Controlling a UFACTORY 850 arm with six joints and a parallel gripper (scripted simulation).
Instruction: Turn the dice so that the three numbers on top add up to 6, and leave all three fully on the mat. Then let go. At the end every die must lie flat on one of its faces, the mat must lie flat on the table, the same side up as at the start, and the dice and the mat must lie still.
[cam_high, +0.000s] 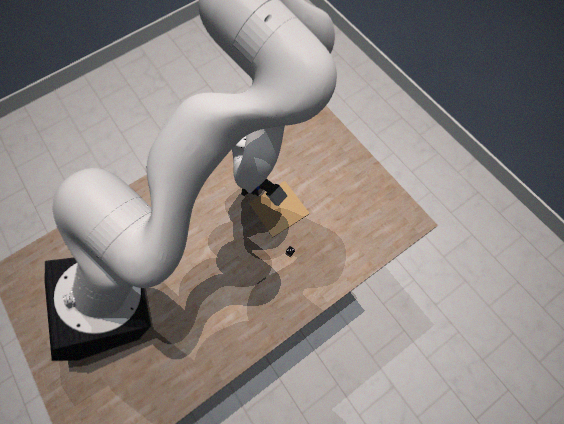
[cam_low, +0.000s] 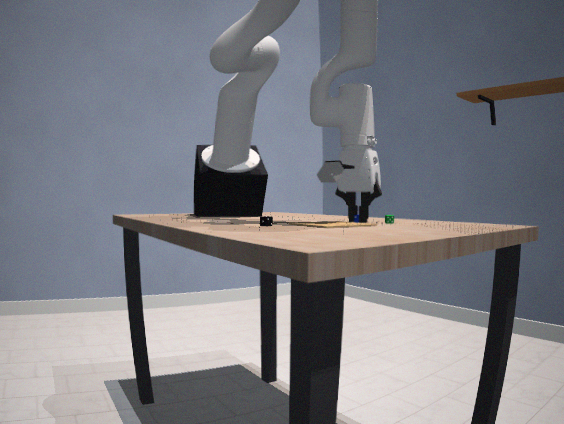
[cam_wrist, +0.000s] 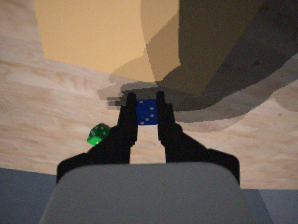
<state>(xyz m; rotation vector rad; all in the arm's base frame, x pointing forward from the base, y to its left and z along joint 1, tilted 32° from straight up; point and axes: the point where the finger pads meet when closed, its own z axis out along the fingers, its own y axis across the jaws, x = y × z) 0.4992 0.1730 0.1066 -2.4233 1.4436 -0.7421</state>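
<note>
My gripper is now 10 mm to the right of the blue die and 10 mm above it. The rest, counted from my hand: black die: 230 mm to the right, 10 mm below; then tan mat: 90 mm to the right, 30 mm ahead, 20 mm below; then green die: 70 mm to the left, 40 mm ahead, 10 mm below.
</note>
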